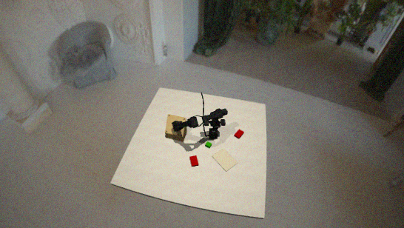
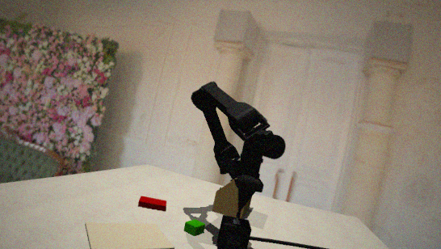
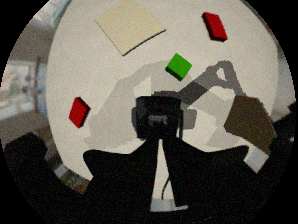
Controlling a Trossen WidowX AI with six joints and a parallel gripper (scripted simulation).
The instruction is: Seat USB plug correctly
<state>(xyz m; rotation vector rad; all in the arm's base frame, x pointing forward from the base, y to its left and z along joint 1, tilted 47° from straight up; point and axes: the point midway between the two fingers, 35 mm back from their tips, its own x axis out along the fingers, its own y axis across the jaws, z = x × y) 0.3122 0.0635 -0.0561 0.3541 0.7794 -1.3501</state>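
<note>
Right now the dark USB plug is 2 cm below my gripper tip. The rest, counted from my gripper tip: flat beige plate 16 cm ahead, 23 cm to the right, 11 cm below; then green block 2 cm behind, 12 cm to the right, 10 cm below.
</note>
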